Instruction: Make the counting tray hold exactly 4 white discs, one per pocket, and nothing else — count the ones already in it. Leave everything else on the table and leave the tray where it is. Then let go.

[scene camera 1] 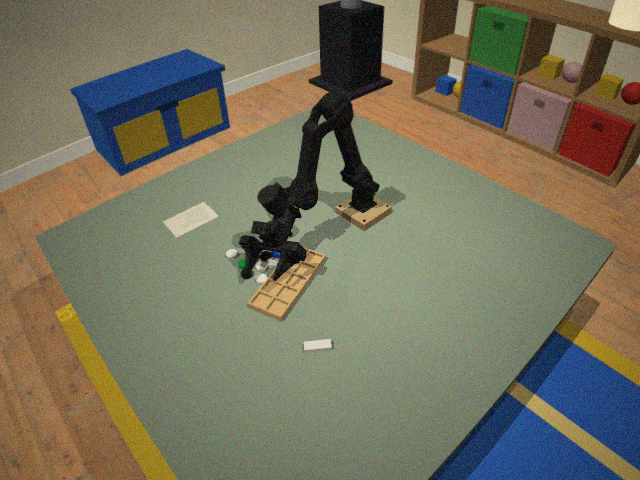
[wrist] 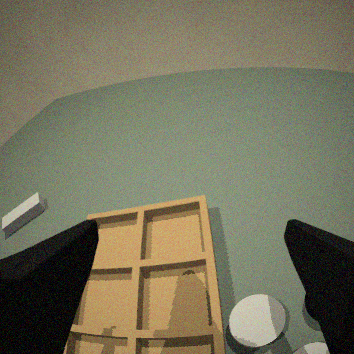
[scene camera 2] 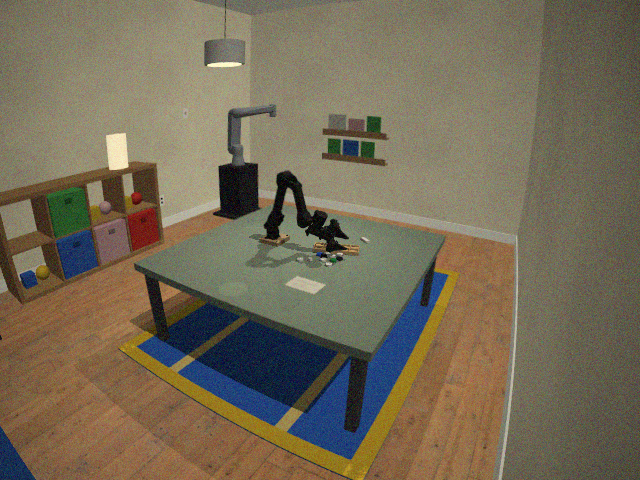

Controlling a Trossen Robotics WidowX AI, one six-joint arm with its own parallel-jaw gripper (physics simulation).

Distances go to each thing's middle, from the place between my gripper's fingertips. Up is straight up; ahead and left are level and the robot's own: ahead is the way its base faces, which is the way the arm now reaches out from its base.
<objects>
My gripper is now 70 mm past the wooden counting tray (scene camera 1: 275,299), 50 mm above it and 20 mm to the right of it. Also, from my hand: white block (wrist: 33,205): 230 mm to the left, 50 mm below.
</objects>
